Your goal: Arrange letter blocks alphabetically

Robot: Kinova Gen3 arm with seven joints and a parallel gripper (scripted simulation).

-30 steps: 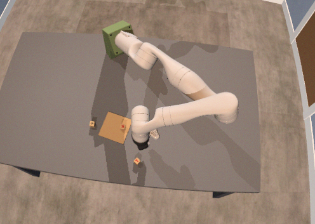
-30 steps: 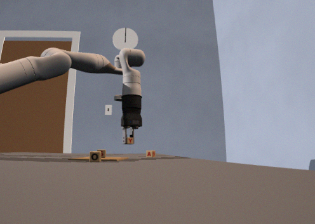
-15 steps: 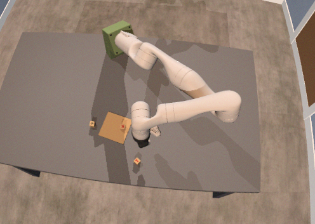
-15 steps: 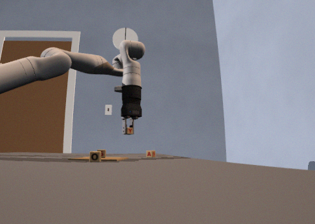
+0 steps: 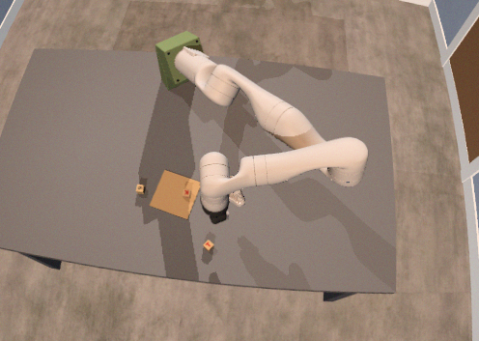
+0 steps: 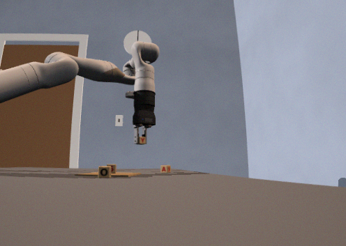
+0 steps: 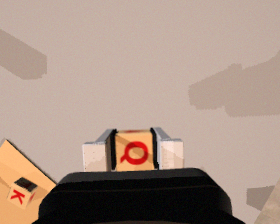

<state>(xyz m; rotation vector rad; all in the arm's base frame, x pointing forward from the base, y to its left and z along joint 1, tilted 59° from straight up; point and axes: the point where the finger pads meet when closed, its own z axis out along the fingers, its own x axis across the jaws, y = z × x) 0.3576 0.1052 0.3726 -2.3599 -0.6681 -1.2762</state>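
The orange mat lies 19 cm to the right of my hand, 12 cm below it and 2 cm behind it.
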